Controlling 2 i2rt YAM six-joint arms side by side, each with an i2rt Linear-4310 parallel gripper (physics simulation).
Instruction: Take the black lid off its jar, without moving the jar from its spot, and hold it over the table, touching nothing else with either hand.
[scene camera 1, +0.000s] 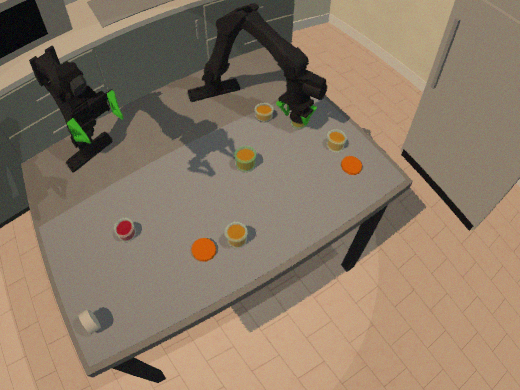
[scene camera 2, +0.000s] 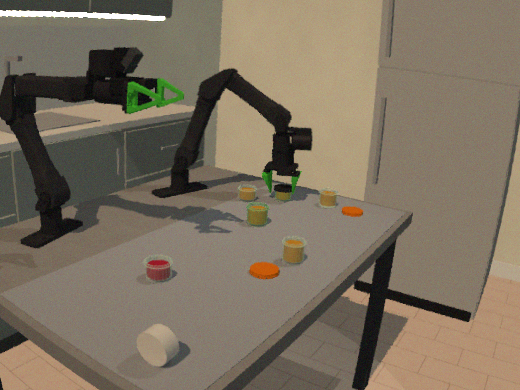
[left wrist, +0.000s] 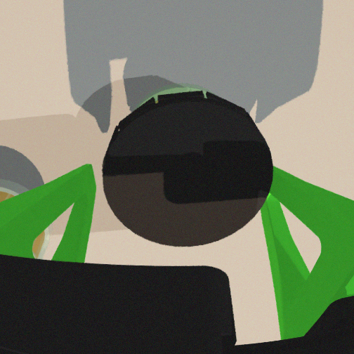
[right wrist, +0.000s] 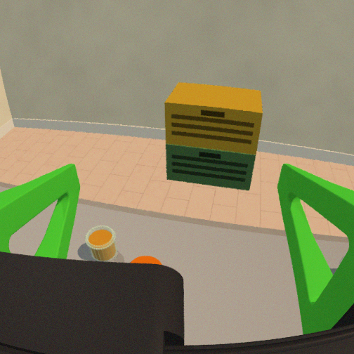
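Note:
The black lid is on top of its jar, which stands upright on the table near the far edge. A sliver of the jar's greenish rim shows past the lid's upper edge in the left wrist view; I cannot tell whether the lid is fully seated. My left gripper is open around the lid, pointing down. A gap shows at one finger; the other finger's tip appears close against the lid's edge. My right gripper is open and empty, raised above the table.
Open orange-filled jars stand near the left gripper, one at its left and one at its right. A green-rimmed jar, another orange-filled jar, a red-filled jar, two orange lids and a white lid are farther out.

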